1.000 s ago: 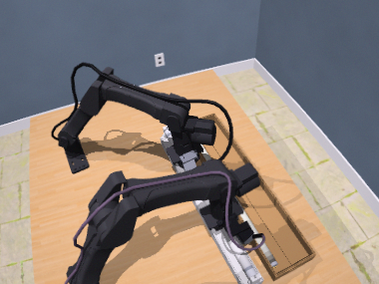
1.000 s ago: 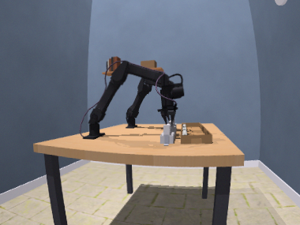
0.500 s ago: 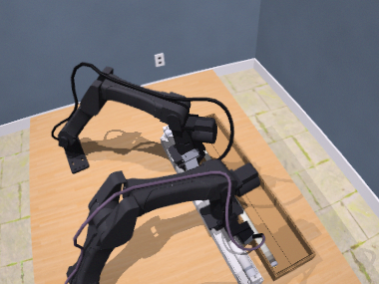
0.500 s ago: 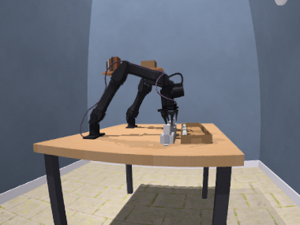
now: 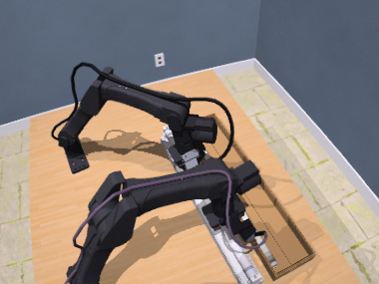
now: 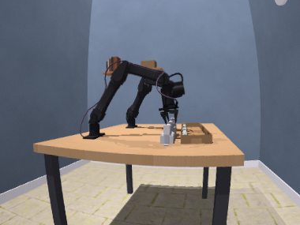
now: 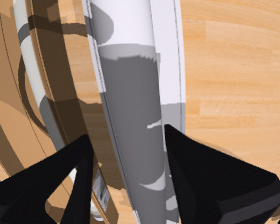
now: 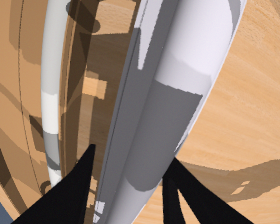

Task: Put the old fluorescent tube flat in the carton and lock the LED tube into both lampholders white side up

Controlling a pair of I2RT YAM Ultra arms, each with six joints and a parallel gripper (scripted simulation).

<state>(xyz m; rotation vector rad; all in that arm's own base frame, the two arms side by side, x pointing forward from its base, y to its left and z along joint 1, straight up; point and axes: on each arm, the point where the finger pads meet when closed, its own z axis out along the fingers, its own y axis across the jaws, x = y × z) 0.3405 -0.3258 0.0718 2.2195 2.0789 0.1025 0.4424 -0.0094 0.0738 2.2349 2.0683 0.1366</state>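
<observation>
Right now my left hand is 1 cm short of the LED tube and 12 cm to the left of it. The rest, counted from my left hand: light fixture: 1 cm ahead, 12 cm to the right, 2 cm below; old fluorescent tube: 9 cm ahead, 10 cm to the right, 5 cm below; brown carton: 14 cm ahead, 9 cm to the right, 5 cm below.
Right now the LED tube is 120 mm to the left of my right hand, 30 mm behind it and 10 mm below it. Round my right hand: light fixture (120 mm to the left, 30 mm behind, 20 mm below); then old fluorescent tube (140 mm to the left, 60 mm ahead, 50 mm below); then lampholder (180 mm to the right, 20 mm ahead, 10 mm below).
</observation>
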